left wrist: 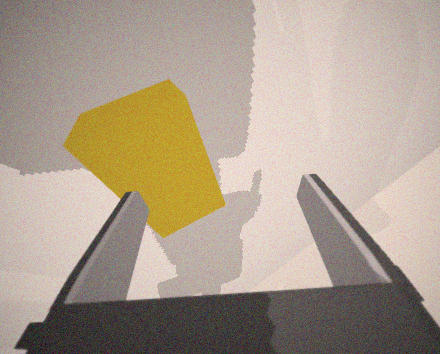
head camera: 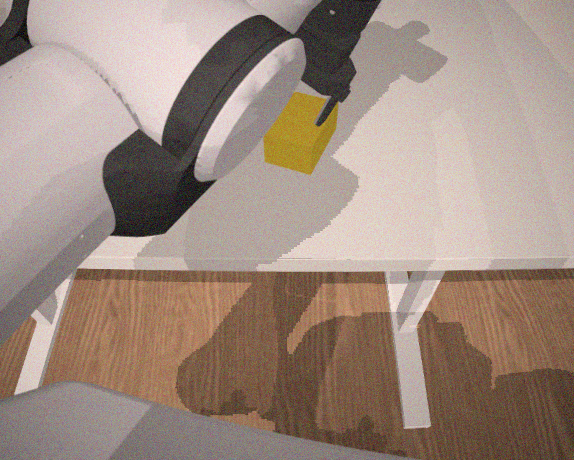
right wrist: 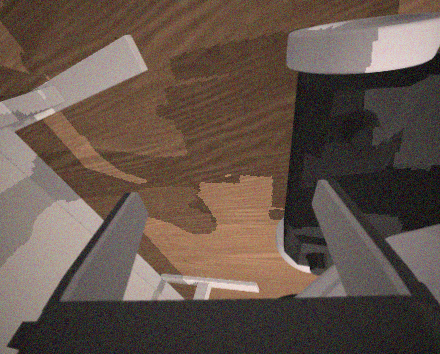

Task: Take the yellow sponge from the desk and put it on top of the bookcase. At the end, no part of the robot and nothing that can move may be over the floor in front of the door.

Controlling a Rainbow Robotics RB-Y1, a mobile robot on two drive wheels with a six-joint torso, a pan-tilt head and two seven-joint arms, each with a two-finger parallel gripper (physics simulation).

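The yellow sponge lies on the white desk. My left gripper is open and empty above the desk. In the left wrist view the sponge lies beyond the fingertips, left of the middle, and the left finger overlaps its lower left edge. In the head camera one dark finger of that gripper shows in front of the sponge's right side. My right gripper is open and empty, above the wooden floor beside the desk. The bookcase and the door do not show.
The desk's front edge runs across the head camera view, with white legs below it on the wooden floor. The robot's dark base is at the right of the right wrist view, and the desk's edge is at its left.
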